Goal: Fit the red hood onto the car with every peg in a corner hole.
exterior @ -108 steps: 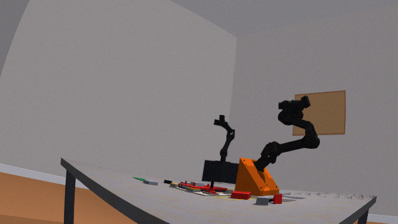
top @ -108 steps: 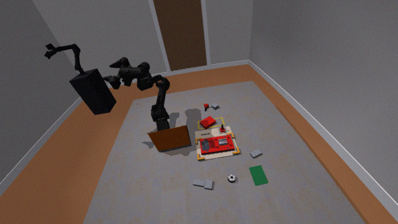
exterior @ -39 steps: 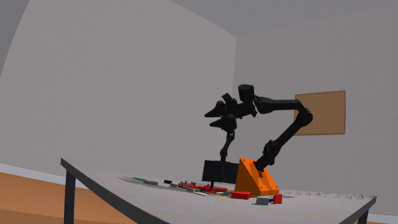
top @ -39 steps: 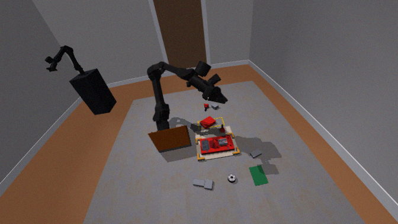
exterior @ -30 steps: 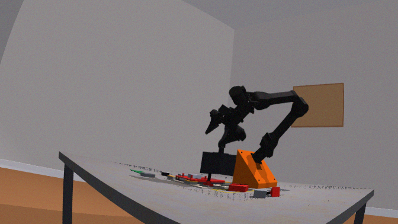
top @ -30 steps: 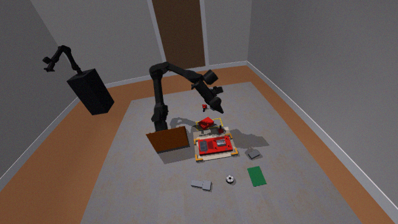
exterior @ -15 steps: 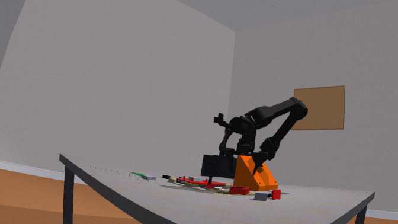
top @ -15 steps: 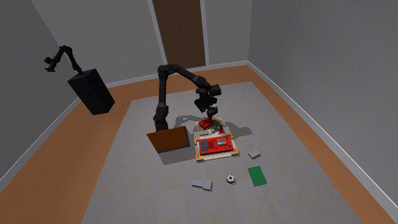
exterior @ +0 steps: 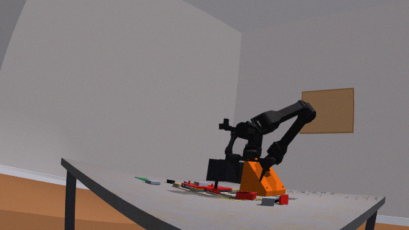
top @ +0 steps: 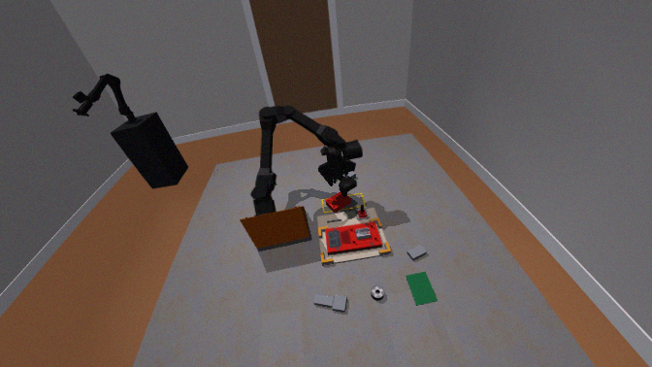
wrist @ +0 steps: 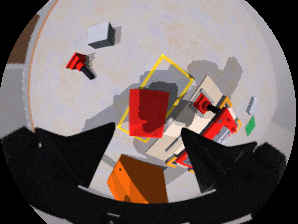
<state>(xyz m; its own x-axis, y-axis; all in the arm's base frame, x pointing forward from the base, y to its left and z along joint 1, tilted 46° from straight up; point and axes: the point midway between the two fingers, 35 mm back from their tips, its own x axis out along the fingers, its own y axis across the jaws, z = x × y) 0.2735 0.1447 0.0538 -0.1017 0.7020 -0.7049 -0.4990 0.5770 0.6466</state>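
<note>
My gripper tip is 6 cm above the red hood. From my gripper tip the other things lie so: grey engine block 20 cm to the right, 6 cm ahead, 5 cm below; green plate 43 cm to the right, 21 cm ahead, 7 cm below; jig 19 cm to the right, 6 cm below, 3 cm ahead.
</note>
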